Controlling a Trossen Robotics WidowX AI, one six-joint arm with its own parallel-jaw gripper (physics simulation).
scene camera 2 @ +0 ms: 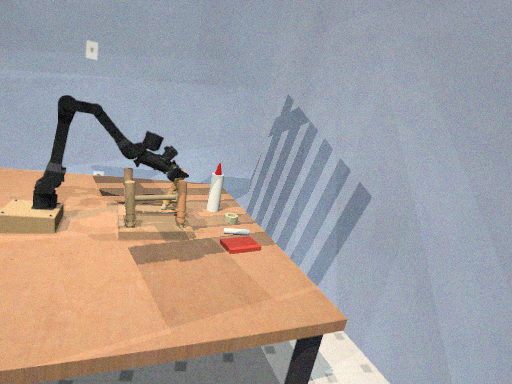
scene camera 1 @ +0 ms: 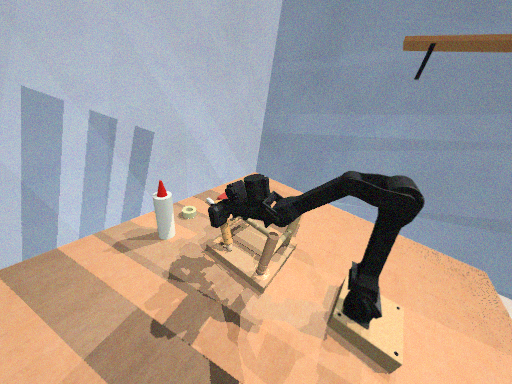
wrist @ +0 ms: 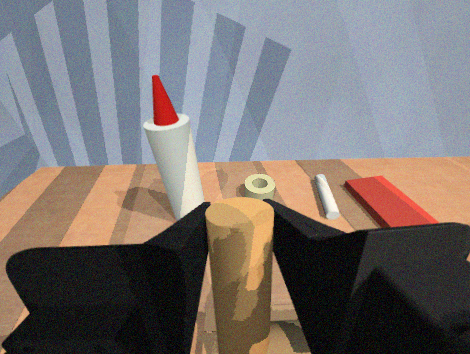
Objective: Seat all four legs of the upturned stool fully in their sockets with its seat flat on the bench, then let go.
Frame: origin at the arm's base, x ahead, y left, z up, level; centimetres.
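Where they show: gripper, between the fingertips: (scene camera 2: 187,175) (scene camera 1: 214,203) (wrist: 236,207); arm's base, origin of its link: (scene camera 2: 44,206) (scene camera 1: 357,311).
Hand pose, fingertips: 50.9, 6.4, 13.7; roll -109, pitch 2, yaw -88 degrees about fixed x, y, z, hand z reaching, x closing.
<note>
Each offset is from my fingertips to the top centre of the thing, as dx, dy, dz. "*": to the spot under its first point.
The upturned stool's seat (scene camera 1: 240,260) (scene camera 2: 150,233) is a square wooden board lying on the bench. Wooden legs rise from it, including a front leg @(* -23.9, +1.4, -5.4) (scene camera 1: 267,254) (scene camera 2: 128,174) and two legs (scene camera 2: 130,202) (scene camera 2: 182,202) joined by a rail @(* -13.8, -10.0, -7.3) (scene camera 2: 155,197). My gripper (scene camera 1: 220,219) (scene camera 2: 179,176) (wrist: 236,207) is shut on the top of another leg (scene camera 1: 226,235) (scene camera 2: 169,196) (wrist: 240,270). That leg's foot is at the board, and it leans in the second scene view. The fingers hide part of it. How deep each leg sits in its socket cannot be told.
A white glue bottle @(+16.8, +9.0, +4.8) (scene camera 1: 164,216) (scene camera 2: 215,193) (wrist: 175,165) with a red tip stands beyond the stool. A tape roll @(+21.3, -4.9, -16.1) (scene camera 1: 189,212) (scene camera 2: 231,218) (wrist: 259,185), a white stick @(+19.1, -18.1, -16.9) (scene camera 2: 236,231) (wrist: 327,196) and a red block @(+16.6, -29.3, -17.6) (scene camera 2: 240,245) (wrist: 390,200) lie near the bench edge.
</note>
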